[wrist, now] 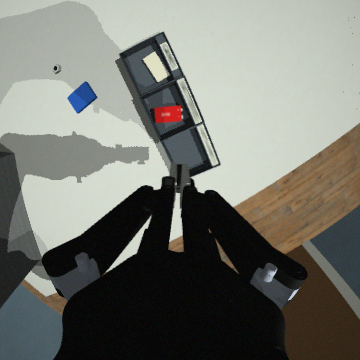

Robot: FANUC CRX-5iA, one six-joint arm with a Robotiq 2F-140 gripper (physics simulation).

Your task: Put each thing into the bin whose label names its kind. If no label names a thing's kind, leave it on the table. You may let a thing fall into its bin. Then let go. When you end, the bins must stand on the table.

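Frame: origin at the arm's base, x right, y back, z down, level; centimetres.
Seen in the pictures: gripper, fingertip midpoint: (pixel 178 172).
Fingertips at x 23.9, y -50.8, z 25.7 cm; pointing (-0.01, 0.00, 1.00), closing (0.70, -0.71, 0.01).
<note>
Pixels of each thing's middle, then the offset from my fingertips to it. "spot": a spot on its surface instead. Level surfaces: height alone.
- upper bin, surface spot: (pixel 169 56) spot: dz +9.4, dx -14.2, dy -9.7 cm
- cream block, body centre: (pixel 155 66) dz +11.2, dx -14.9, dy -7.0 cm
- middle bin, body centre: (pixel 172 109) dz +10.3, dx -7.2, dy -4.3 cm
- red box, body centre: (pixel 168 113) dz +10.7, dx -7.0, dy -3.3 cm
- lower bin, surface spot: (pixel 208 145) spot: dz +9.4, dx +1.9, dy -5.3 cm
- blue block, body centre: (pixel 81 97) dz +11.8, dx -21.1, dy +7.3 cm
- small dark-and-light ring-like thing, body centre: (pixel 56 68) dz +11.9, dx -29.8, dy +7.4 cm
- pale round table, surface height: dz +12.3 cm
My gripper (pixel 178 172) is shut on a thin dark thing that shows as a narrow strip between the grey fingertips; its kind cannot be told. In the view, the fingertips overlap the lower end of a row of three dark bins. The upper bin (pixel 169 56) has a cream block (pixel 156 67) in it. The middle bin (pixel 189 101) has a red box (pixel 168 114) in it. The lower bin (pixel 208 145) shows a bare grey floor where it is visible. The white labels are too blurred to read. A blue block (pixel 82 97) and a small dark-and-light ring-like thing (pixel 57 68) lie on the table.
The pale round table (pixel 280 85) bears the bins, with its curved edge at the right and lower right. Wooden floor (pixel 295 200) shows beyond it. A dark grey block-like structure (pixel 15 215) stands at the left edge. Shadows of the arm fall across the table's left side.
</note>
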